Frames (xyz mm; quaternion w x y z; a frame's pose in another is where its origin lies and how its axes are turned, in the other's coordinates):
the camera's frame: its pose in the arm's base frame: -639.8 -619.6 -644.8 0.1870 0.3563 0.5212 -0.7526
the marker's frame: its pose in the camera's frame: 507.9 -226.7 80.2 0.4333 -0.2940 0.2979 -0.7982
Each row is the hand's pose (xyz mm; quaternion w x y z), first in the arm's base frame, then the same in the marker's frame.
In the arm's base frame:
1: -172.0 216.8 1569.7 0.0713 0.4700 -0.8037 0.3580
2: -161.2 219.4 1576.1 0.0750 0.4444 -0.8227 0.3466
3: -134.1 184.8 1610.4 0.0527 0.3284 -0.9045 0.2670
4: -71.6 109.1 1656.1 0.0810 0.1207 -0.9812 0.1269
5: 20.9 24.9 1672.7 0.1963 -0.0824 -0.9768 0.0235
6: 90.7 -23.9 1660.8 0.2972 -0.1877 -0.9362 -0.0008
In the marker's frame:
1: 2021.1 -264.0 -1813.4 0.7941 0.3696 -0.4706 -0.1070
2: 2023.7 -267.4 -1825.4 0.8063 0.3416 -0.4740 -0.0924
3: 2043.4 -316.9 -1842.0 0.8301 0.1972 -0.5205 -0.0341
4: 2057.8 -419.4 -1873.7 0.8572 -0.0507 -0.5101 0.0505
5: 2034.1 -534.4 -1919.8 0.8783 -0.2576 -0.3825 0.1261
6: 1994.8 -602.4 -1954.8 0.8889 -0.3373 -0.2594 0.1696

